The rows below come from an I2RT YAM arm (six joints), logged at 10 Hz.
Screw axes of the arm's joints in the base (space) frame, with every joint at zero. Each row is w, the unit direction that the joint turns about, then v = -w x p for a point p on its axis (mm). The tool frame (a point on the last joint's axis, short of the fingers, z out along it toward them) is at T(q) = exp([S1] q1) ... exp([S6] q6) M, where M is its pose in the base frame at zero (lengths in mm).
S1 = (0, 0, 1, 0, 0, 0)
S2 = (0, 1, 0, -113.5, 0, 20)
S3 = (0, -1, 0, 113.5, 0, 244)
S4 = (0, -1, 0, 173.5, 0, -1)
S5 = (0, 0, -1, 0, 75, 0)
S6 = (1, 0, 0, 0, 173.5, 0)
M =
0 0 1 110.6
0 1 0 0
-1 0 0 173.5
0 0 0 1
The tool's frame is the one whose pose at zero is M.
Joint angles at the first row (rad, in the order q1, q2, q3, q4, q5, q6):
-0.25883, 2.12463, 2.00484, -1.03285, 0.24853, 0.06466
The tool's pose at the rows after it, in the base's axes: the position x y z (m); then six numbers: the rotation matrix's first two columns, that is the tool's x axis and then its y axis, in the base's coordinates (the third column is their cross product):
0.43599 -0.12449 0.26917 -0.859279 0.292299 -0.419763 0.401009 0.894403 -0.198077
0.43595 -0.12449 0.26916 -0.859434 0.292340 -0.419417 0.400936 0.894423 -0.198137
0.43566 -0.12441 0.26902 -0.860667 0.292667 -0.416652 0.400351 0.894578 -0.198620
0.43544 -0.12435 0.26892 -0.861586 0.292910 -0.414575 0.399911 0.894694 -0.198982
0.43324 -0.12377 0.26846 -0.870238 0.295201 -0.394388 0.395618 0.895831 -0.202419
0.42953 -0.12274 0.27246 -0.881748 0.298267 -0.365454 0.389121 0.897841 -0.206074
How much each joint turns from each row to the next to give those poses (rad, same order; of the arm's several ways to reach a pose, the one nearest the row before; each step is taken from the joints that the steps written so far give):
0.00001, 0.00001, 0.00001, 0.00001, 0.00001, 0.00001
-0.00002, 0.00000, 0.00003, -0.00041, -0.00001, -0.00002
0.00001, 0.00000, -0.00002, -0.00303, 0.00000, 0.00001
0.00000, 0.00000, 0.00000, -0.00229, 0.00000, 0.00000
-0.00001, -0.00003, 0.00185, -0.02401, 0.00000, 0.00000
0.00002, 0.00003, 0.02106, -0.05231, -0.00114, 0.00001

